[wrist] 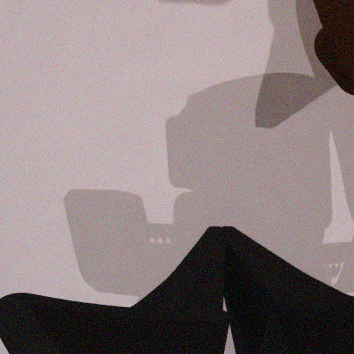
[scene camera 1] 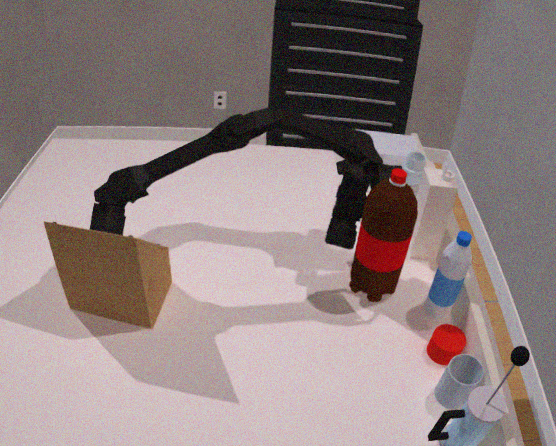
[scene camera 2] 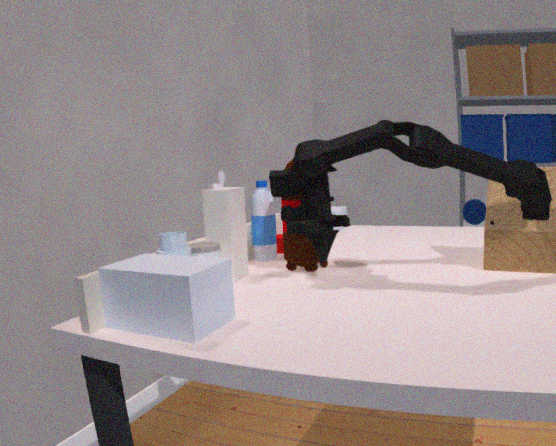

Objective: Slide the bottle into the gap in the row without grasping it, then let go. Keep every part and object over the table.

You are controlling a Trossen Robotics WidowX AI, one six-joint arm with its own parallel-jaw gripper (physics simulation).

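Frame: origin at the arm's base, x ahead, y left, z up, level; centimetres.
Seen in the pictures: gripper, between the fingertips: (scene camera 2: 323, 262); arm's base, origin of its link: (scene camera 1: 104, 235) (scene camera 2: 536, 208).
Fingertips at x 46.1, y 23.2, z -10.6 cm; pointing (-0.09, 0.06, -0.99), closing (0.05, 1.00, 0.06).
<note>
Pixels of each thing's top centre, then the offset from my fingertips to it.
- red cap, centre of its top: (scene camera 1: 399, 172) (scene camera 2: 301, 147) dx +9.4, dy -8.7, dz +26.1 cm
- tall cream carton, centre of its top: (scene camera 1: 444, 162) (scene camera 2: 222, 170) dx +21.5, dy +7.5, dz +21.6 cm
- blue-labelled bottle, centre of its top: (scene camera 1: 465, 235) (scene camera 2: 261, 181) dx +24.9, dy -13.5, dz +17.7 cm
- red cylinder, centre of its top: (scene camera 1: 449, 337) (scene camera 2: 283, 236) dx +26.2, dy -25.3, dz +0.6 cm
- glass, centre of its top: (scene camera 1: 466, 369) dx +27.8, dy -36.2, dz +4.6 cm
- pitcher, centre of its top: (scene camera 1: 515, 350) dx +27.7, dy -47.5, dz +24.5 cm
- pale blue box, centre of its top: (scene camera 2: 163, 263) (scene camera 1: 387, 143) dx +10.4, dy +39.1, dz +7.1 cm
A big dark brown bottle with a red label and red cap (scene camera 1: 384, 237) (scene camera 2: 300, 251) stands about upright in front of the row; the arm partly hides it in scene camera 2. Part of its base shows at the upper right of the wrist view (wrist: 340, 47). My gripper (scene camera 1: 341, 244) (scene camera 2: 325, 262) (wrist: 219, 237) is shut and empty, pointing down beside the bottle on its arm-base side. Whether it touches the bottle is unclear. In the row, a tall cream carton (scene camera 1: 434, 215) (scene camera 2: 225, 230) and a blue-labelled bottle (scene camera 1: 446, 287) (scene camera 2: 264, 229) stand behind the brown bottle, with a gap between them.
A red cylinder (scene camera 1: 446, 344), a glass (scene camera 1: 459, 382) and a pitcher (scene camera 1: 472, 425) continue the row near the table's edge. A pale blue box (scene camera 2: 150, 300) stands beyond the carton. A wooden block (scene camera 1: 100, 275) (scene camera 2: 515, 247) stands by the arm's base.
</note>
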